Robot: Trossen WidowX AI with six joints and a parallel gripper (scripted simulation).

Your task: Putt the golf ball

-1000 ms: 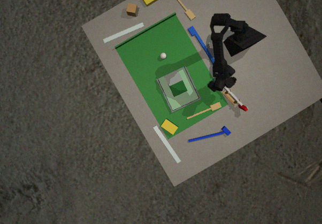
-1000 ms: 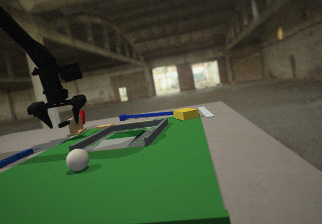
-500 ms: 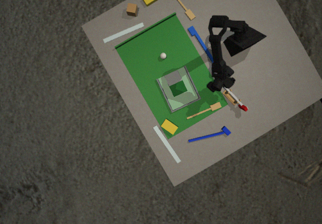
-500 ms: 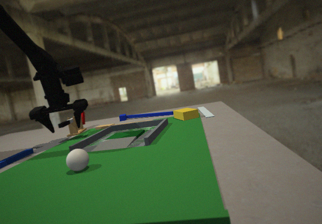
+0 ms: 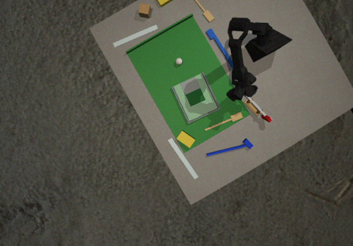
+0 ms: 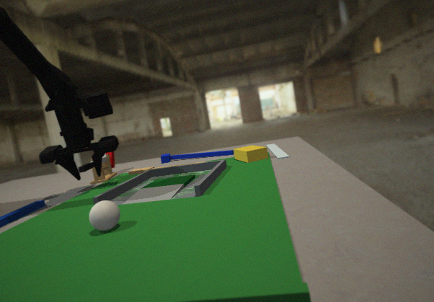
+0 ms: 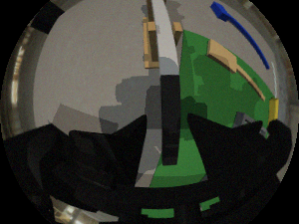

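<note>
Right now the red putter is 30 mm behind my gripper tip, 110 mm to the left of it and 30 mm above it. The rest, counted from my gripper tip: green mat: 250 mm ahead, 210 mm to the right, 30 mm below; blue putter: 230 mm ahead, 280 mm to the left, 20 mm below; grey-walled frame: 250 mm ahead, 90 mm to the right, 20 mm below.
</note>
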